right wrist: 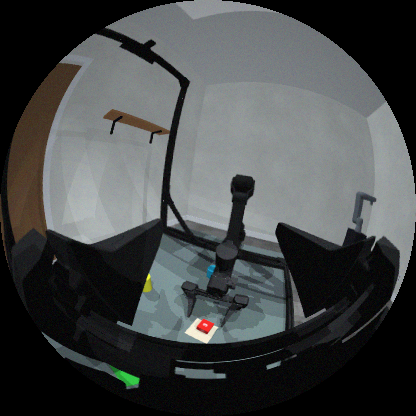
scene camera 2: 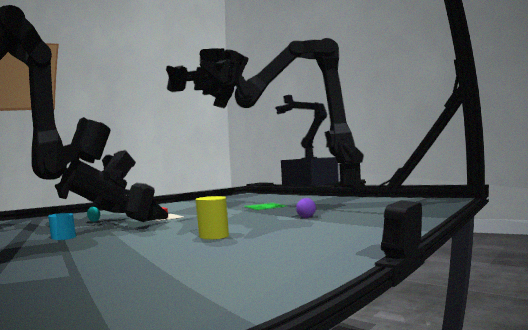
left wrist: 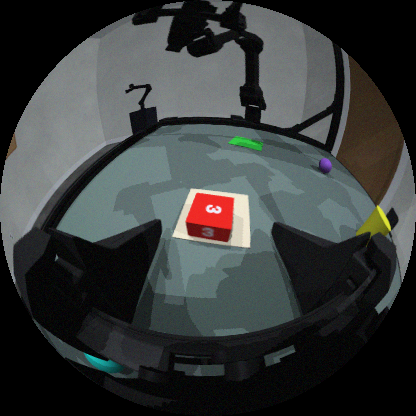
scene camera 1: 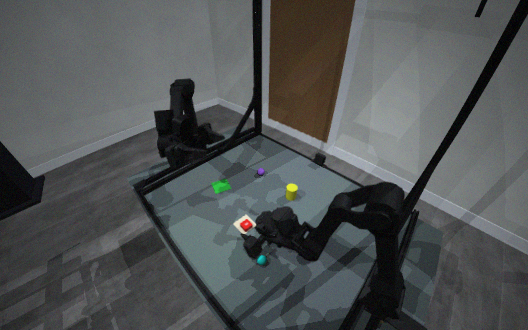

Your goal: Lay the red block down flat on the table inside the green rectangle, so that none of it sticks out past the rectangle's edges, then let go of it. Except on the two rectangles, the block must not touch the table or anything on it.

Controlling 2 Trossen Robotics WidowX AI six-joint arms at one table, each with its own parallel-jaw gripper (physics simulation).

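Seen in the pictures: left gripper, fingertip midpoint: (right wrist: 204, 322) (scene camera 2: 154, 213) (left wrist: 219, 226) (scene camera 1: 249, 225); right gripper, fingertip midpoint: (right wrist: 222, 226) (scene camera 2: 183, 65) (scene camera 1: 216, 144); left arm's base, origin of the base link: (scene camera 1: 377, 304); right arm's base, origin of the base link: (scene camera 2: 350, 186) (left wrist: 251, 121).
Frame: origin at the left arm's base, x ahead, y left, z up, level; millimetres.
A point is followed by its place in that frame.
Observation:
The red block (scene camera 1: 246, 225) @(x 464, y 6, z 0 mm) (left wrist: 210, 215) @(x 462, y 3, z 0 mm) (right wrist: 205, 326) @(x 474, y 4, z 0 mm), marked with a 3, lies flat on the cream rectangle (scene camera 1: 237, 224) @(x 501, y 14, z -18 mm) (left wrist: 241, 210) @(x 483, y -28, z -18 mm) (right wrist: 192, 330) @(x 491, y -22, z -18 mm). In scene camera 2 it is mostly hidden behind the left gripper. The green rectangle (scene camera 1: 221, 186) @(x 689, y -87, z -18 mm) (scene camera 2: 265, 206) @(x 689, y -92, z -18 mm) (left wrist: 246, 143) @(x 681, y -84, z -18 mm) (right wrist: 125, 375) lies farther off, with nothing on it. My left gripper (left wrist: 219, 226) @(x 457, y -4, z -8 mm) (right wrist: 204, 322) @(x 457, y -4, z -8 mm) is open and empty, low over the table, its fingertips apart on either side of the block's line and a little short of it. My right gripper (scene camera 2: 172, 79) is open and empty, high above the table.
A yellow cylinder (scene camera 1: 291, 192) @(x 408, y -201, z 30 mm) (scene camera 2: 212, 218) @(x 403, y -236, z 10 mm) (left wrist: 374, 224) @(x 420, y -198, z 21 mm) and a purple ball (scene camera 1: 261, 171) @(x 591, y -248, z 9 mm) (scene camera 2: 306, 208) @(x 586, y -266, z -1 mm) (left wrist: 325, 165) @(x 589, y -244, z 2 mm) stand on the table. A teal ball (scene camera 1: 262, 260) @(x 340, y 77, z 8 mm) (scene camera 2: 93, 214) @(x 340, y 59, z -3 mm) is close to the left gripper. A blue cylinder (scene camera 2: 62, 226) @(x 227, y -66, z 2 mm) (right wrist: 211, 271) @(x 253, y -45, z 16 mm) stands near the left arm.

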